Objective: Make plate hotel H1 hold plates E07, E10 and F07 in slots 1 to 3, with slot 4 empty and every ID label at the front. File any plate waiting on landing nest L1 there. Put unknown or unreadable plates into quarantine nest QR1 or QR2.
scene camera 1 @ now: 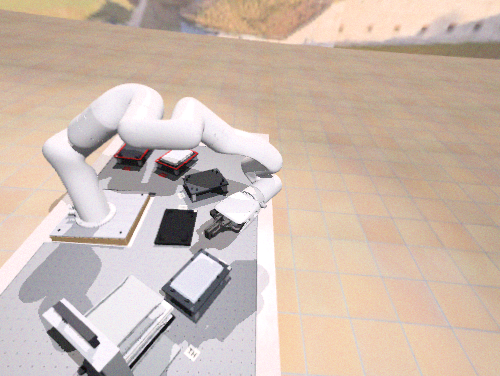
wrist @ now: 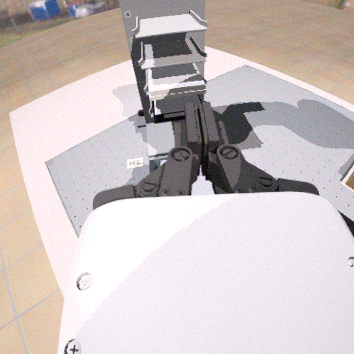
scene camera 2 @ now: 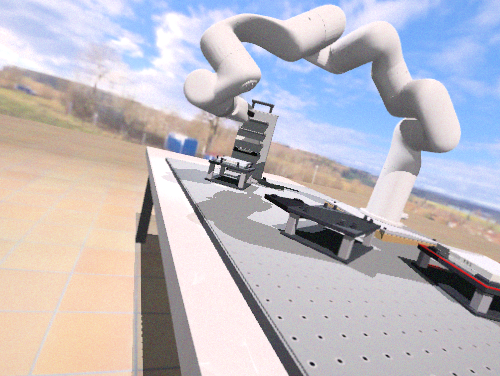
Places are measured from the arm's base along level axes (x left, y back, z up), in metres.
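Pixels of known places: gripper, between the fingertips: (scene camera 1: 206,235) (wrist: 196,120); arm's base, origin of its link: (scene camera 1: 96,215) (scene camera 2: 380,218).
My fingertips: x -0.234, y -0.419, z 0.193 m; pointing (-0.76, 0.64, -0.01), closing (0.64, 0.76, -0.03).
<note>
For each thing: its middle in the pictures, then the offset to it from my fingertips. "pt": a spot on its surface instead.
- plate hotel H1, middle of its body: (wrist: 169,61) (scene camera 1: 119,337) (scene camera 2: 252,139) dx -0.220, dy +0.151, dz -0.058 m
- pale plate-like slab, middle of its body: (wrist: 172,74) (scene camera 1: 136,321) (scene camera 2: 250,140) dx -0.186, dy +0.129, dz -0.066 m
- black nest, middle of its body: (scene camera 1: 198,281) (scene camera 2: 232,170) dx -0.029, dy +0.024, dz -0.174 m
- red-rimmed nest, middle of its body: (scene camera 1: 135,151) dx +0.650, dy +0.411, dz -0.189 m
- raised dark nest, middle of its body: (scene camera 2: 334,226) (scene camera 1: 205,183) dx +0.429, dy +0.056, dz -0.182 m
- black pad, a spot on its surface: (scene camera 1: 176,227) pt dx +0.195, dy +0.133, dz -0.200 m
- H1 label, a spot on its surface: (wrist: 135,163) (scene camera 1: 192,350) pt dx -0.193, dy +0.018, dz -0.212 m
My gripper (scene camera 1: 209,232) (wrist: 196,120) is shut and empty, raised over the table between the black pad and the nest by the hotel. The plate hotel H1 (scene camera 1: 109,354) (scene camera 2: 270,142) (wrist: 129,32) stands at the table's end; a pale plate-like slab (wrist: 177,91) shows on a lower shelf, its ID unreadable. A white plate (scene camera 1: 197,276) (scene camera 2: 235,162) lies on the black nest (scene camera 1: 189,306) in front of the hotel; my fingers hide most of it in the wrist view. A white plate (scene camera 1: 179,156) (scene camera 2: 472,261) lies on one red-rimmed nest. The other red-rimmed nest (scene camera 1: 132,153) shows no plate.
A raised dark nest (scene camera 1: 206,182) (scene camera 2: 325,216) without a plate stands between the red-rimmed nests and the black pad (scene camera 1: 176,227). The arm's base plate (scene camera 1: 122,222) is beside the pad. The H1 label (scene camera 1: 191,352) (wrist: 135,163) lies near the hotel.
</note>
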